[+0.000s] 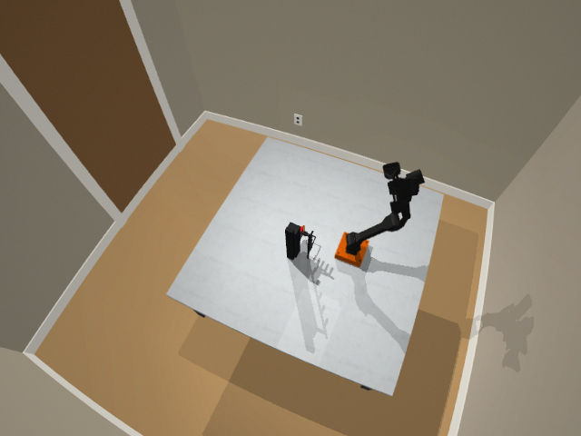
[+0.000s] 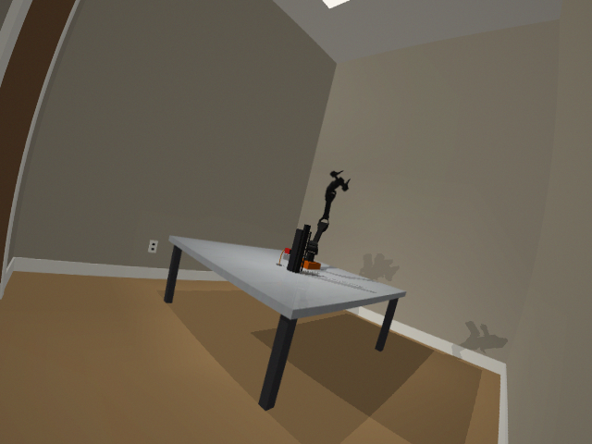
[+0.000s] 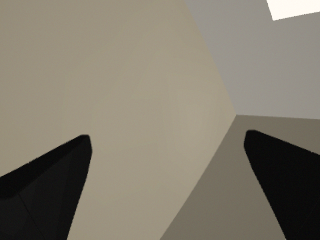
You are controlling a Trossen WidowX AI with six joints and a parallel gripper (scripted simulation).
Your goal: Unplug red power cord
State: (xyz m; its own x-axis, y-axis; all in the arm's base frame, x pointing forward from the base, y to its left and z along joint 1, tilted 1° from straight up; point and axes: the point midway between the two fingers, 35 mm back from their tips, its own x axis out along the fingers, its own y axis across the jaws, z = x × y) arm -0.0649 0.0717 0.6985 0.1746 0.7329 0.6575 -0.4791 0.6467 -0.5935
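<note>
Now: the red plug 650 mm below my gripper tip, 370 mm ahead of it and 60 mm to the right of it.
</note>
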